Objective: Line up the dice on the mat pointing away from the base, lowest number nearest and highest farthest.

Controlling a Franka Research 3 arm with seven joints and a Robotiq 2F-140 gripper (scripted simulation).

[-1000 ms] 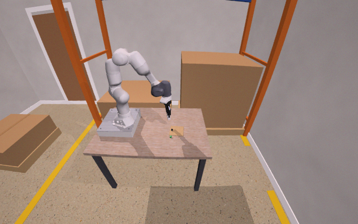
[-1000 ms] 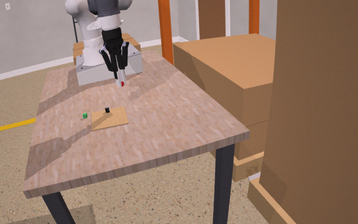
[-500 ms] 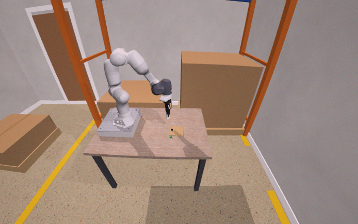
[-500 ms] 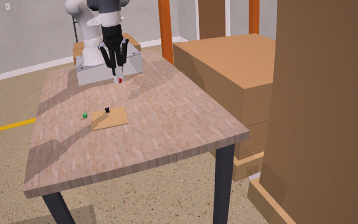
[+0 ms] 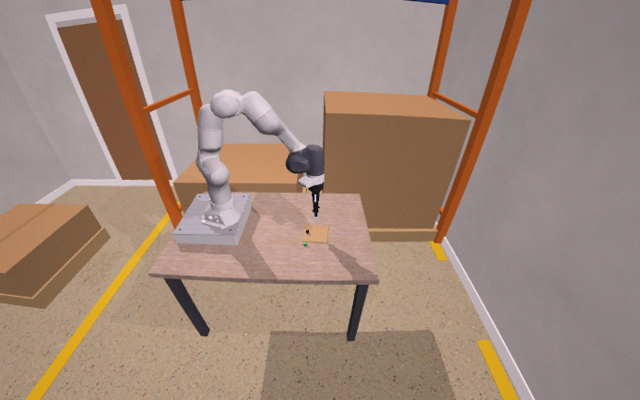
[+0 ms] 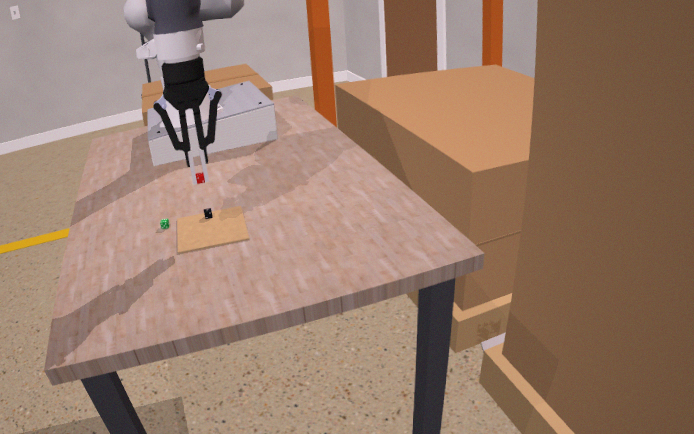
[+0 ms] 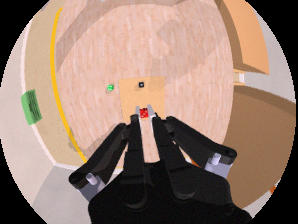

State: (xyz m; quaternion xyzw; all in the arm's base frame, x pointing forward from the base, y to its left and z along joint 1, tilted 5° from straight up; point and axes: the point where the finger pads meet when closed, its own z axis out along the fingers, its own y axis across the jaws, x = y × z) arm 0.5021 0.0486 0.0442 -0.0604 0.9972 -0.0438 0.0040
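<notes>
Now: hand 140 mm above the tan mat. From my hand the other things lie so: green die (130 mm below, 100 mm to the right, 40 mm behind); red die (30 mm below); black die (130 mm below, 50 mm behind).
</notes>
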